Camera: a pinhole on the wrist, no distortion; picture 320 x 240 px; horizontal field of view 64.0 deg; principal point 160.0 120.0 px. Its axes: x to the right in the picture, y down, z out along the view. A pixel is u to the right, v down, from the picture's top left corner.
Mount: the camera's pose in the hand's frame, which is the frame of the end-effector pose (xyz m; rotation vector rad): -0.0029 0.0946 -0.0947 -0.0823 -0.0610 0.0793
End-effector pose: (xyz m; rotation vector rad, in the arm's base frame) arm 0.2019 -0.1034 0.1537 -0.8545 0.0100 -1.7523
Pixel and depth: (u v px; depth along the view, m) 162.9 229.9 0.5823
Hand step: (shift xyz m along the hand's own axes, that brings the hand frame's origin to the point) -0.0528 0.3898 0.4638
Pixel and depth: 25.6 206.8 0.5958
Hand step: -0.3677 0.3172 0.4629
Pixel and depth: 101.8 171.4 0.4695
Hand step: -0.1464 0.2169 0.3582
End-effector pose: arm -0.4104 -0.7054 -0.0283 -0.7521 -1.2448 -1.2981
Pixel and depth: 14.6 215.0 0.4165
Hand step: -0.2768 0.2620 0.2929
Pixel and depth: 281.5 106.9 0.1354
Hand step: 0.0529 0.1037 0.0443
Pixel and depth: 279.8 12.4 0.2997
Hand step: 0.1271 0.0048 0.2221
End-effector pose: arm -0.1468 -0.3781 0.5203 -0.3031 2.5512 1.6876
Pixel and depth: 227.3 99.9 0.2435
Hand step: 0.0466 0.1002 0.1528
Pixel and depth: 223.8 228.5 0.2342
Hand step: 0.0326 0.2166 0.1332
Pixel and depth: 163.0 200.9 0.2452
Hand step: -0.0217 0.1913 0.1428
